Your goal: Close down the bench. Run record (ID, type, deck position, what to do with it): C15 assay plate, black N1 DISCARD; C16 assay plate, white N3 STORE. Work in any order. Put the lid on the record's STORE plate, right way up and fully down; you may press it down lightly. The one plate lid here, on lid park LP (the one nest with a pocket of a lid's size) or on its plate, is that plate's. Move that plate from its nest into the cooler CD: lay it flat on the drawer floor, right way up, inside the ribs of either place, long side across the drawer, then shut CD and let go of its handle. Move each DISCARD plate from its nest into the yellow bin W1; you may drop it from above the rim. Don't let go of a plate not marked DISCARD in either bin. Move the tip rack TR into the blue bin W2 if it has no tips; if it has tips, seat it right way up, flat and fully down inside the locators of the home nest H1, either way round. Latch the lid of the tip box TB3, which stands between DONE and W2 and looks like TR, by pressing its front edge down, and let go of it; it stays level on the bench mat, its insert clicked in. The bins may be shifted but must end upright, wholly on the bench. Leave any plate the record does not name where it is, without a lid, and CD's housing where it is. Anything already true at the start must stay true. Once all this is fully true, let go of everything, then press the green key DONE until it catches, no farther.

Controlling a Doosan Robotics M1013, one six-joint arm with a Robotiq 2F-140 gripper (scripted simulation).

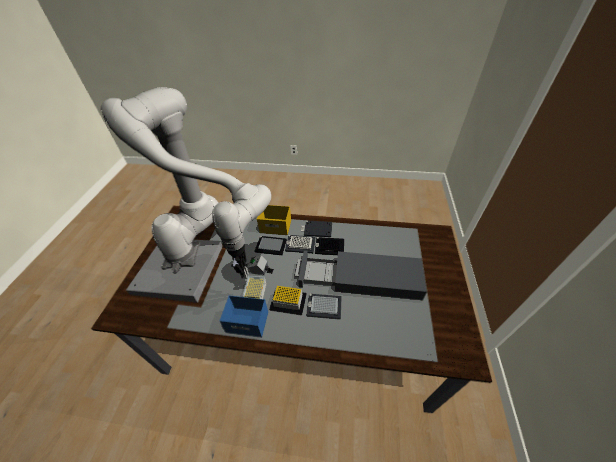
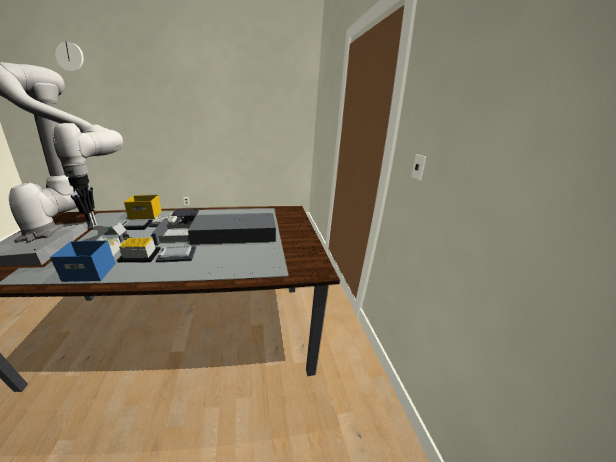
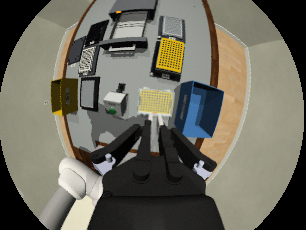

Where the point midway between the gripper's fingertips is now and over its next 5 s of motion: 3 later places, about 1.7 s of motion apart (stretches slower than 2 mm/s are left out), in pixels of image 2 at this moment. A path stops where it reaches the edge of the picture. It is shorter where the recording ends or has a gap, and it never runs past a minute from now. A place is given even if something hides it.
The gripper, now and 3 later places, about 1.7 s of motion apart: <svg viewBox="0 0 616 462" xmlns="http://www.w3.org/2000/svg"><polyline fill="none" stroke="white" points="92,225 115,211 130,203 132,212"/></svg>
